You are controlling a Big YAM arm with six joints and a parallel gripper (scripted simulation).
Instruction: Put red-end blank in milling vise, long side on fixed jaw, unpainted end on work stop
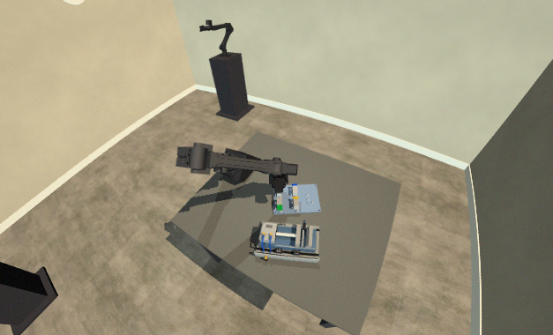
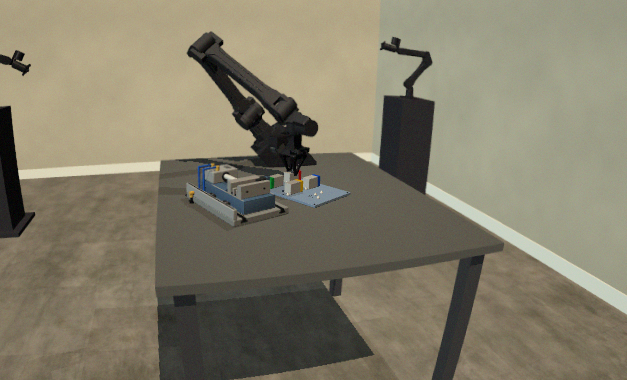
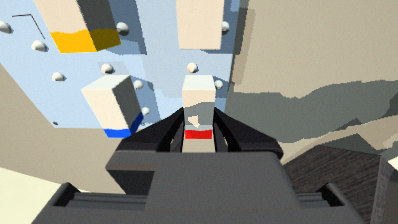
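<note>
Now: the grey bar with red end 20 mm below my hand. Also, from my hand: light blue plate: 100 mm ahead, 10 mm to the left, 40 mm below; blue-ended blank: 80 mm ahead, 50 mm to the left, 20 mm below; green-ended blank: 50 mm ahead, 80 mm to the right, 20 mm below.
</note>
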